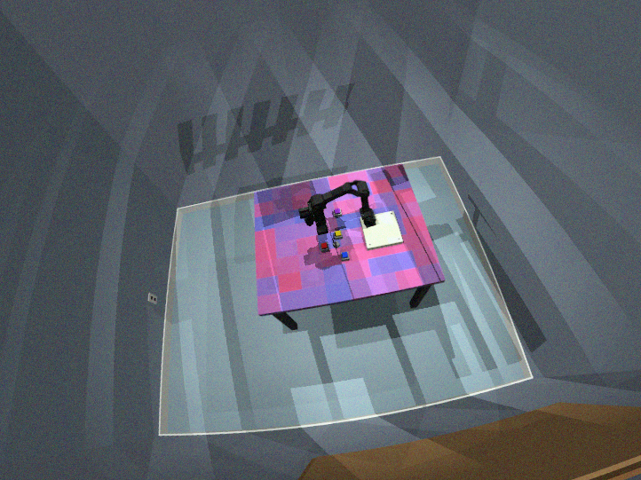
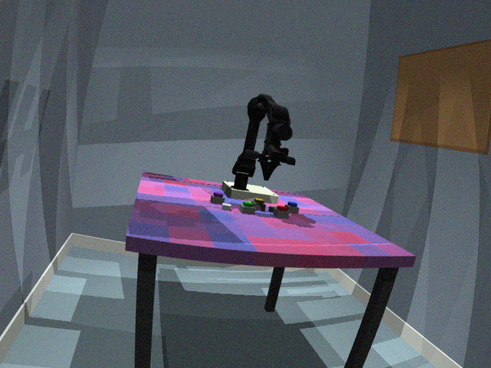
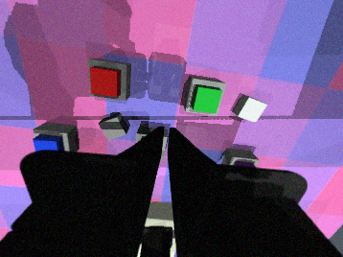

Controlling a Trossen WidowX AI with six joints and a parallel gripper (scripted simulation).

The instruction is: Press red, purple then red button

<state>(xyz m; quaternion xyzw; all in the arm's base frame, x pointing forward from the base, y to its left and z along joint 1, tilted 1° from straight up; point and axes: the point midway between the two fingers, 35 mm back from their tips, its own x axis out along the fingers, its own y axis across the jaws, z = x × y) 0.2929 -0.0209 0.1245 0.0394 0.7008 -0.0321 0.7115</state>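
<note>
Right now the red button is 10 cm below my gripper tip, 8 cm to the left of it and 2 cm ahead of it. The rest, counted from my gripper tip: green button (10 cm below, 5 cm to the right); yellow button (10 cm below, 8 cm behind, 3 cm to the left); purple button (13 cm to the right, 13 cm behind, 10 cm below).
</note>
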